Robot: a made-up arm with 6 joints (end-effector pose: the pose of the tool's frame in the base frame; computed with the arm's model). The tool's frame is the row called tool.
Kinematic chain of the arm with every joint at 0, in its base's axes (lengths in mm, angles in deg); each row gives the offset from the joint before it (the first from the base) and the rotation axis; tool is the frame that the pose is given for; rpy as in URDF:
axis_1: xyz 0 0 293 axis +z
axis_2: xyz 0 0 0 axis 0 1 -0.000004
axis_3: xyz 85 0 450 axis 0 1 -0.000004
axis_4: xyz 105 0 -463 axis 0 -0.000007 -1
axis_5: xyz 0 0 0 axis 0 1 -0.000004
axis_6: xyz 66 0 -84 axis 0 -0.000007 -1
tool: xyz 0 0 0 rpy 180 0 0
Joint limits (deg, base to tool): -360..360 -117.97..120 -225..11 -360..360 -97..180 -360..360
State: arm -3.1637 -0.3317 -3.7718 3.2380 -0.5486 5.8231
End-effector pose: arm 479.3 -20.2 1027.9 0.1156 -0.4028 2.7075
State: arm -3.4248 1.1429 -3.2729 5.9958 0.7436 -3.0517
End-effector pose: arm -840.4 247.0 786.8 -2.3768 1.3475 0.2985
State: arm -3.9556 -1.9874 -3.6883 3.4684 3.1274 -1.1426
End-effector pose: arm 375.7 -366.4 -219.6 -0.6182 0.0626 0.8367
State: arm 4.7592 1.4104 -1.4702 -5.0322 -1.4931 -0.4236
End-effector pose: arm -55.5 -617.9 -114.1 1.7335 -1.1996 -1.3520
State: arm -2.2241 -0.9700 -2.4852 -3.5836 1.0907 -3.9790
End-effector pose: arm 400.1 491.8 1105.8 -1.3382 0.5859 -0.9200
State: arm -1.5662 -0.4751 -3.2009 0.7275 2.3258 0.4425
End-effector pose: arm 69.0 383.5 1109.3 -2.9095 -1.2437 -1.2757
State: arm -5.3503 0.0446 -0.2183 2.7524 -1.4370 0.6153
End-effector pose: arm 144.3 136.0 339.5 -2.0178 -0.8358 -3.0340
